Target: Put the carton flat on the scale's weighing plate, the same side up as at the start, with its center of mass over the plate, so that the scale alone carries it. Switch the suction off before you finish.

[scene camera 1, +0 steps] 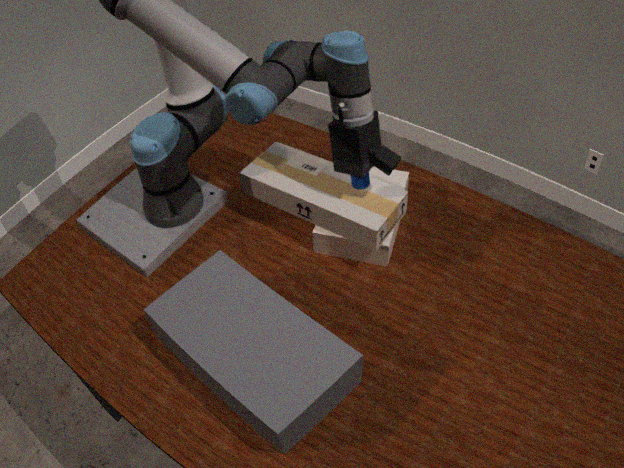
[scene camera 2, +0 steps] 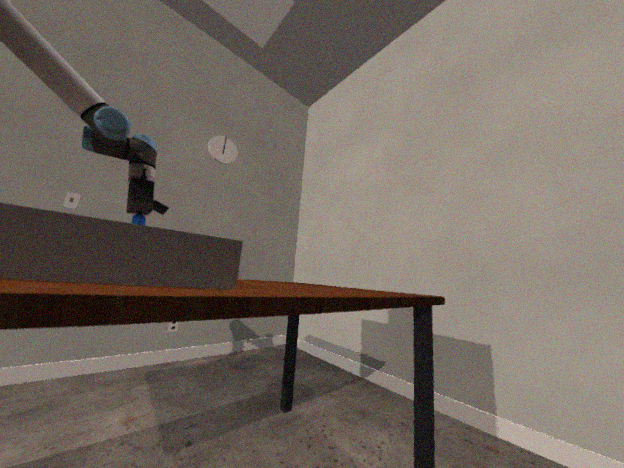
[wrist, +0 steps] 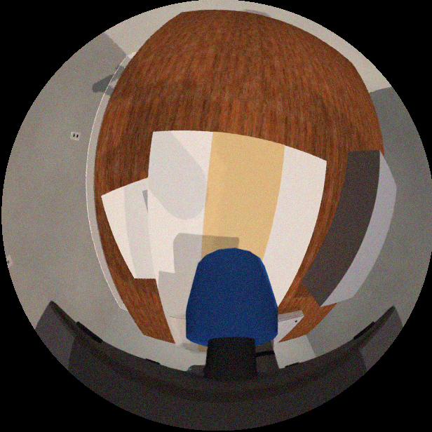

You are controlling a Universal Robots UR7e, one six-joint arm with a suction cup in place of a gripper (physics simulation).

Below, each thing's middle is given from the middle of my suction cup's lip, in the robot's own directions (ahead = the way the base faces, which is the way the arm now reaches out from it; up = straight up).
I see the white carton [scene camera 1: 302, 184] 90 mm behind my suction cup and 70 mm below it. From my suction cup the other things lie so: white scale [scene camera 1: 326, 242]: 20 mm behind, 60 mm to the left, 140 mm below; grey block [scene camera 1: 282, 372]: 20 mm behind, 370 mm to the right, 130 mm below.
